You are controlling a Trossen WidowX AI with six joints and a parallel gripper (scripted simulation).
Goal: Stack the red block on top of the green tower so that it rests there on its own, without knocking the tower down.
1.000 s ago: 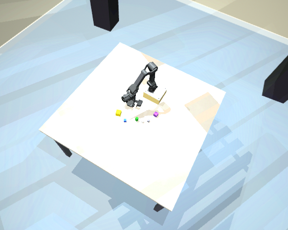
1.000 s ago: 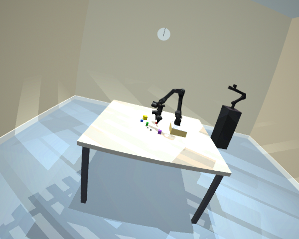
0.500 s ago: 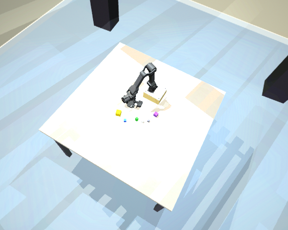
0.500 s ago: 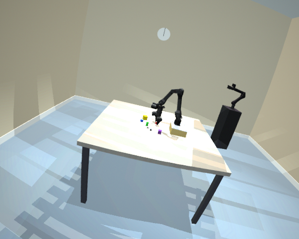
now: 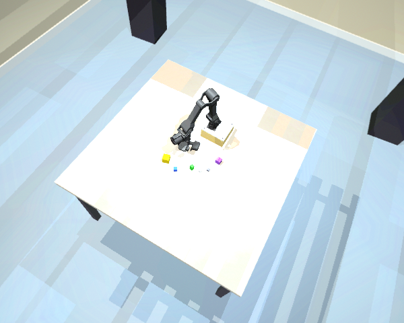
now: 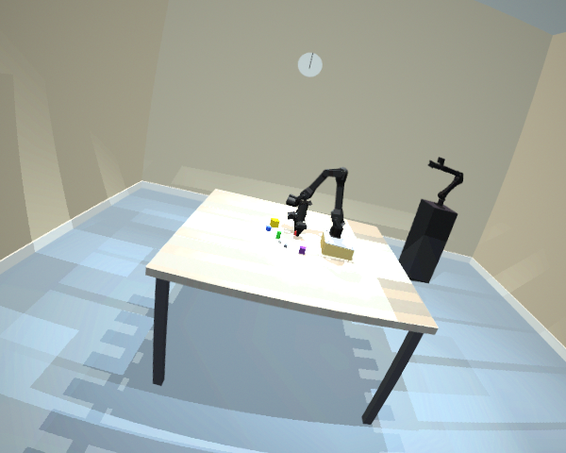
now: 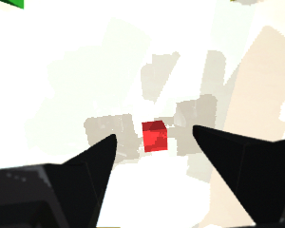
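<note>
Right now the blue cube is 17 cm ahead of my gripper tip and 1 cm to the left of it. From my gripper tip the other things lie so: purple cube (1 cm behind, 24 cm to the left, 1 cm above); yellow cube (13 cm ahead, 8 cm to the right, 1 cm above); red block (right at my gripper tip).
</note>
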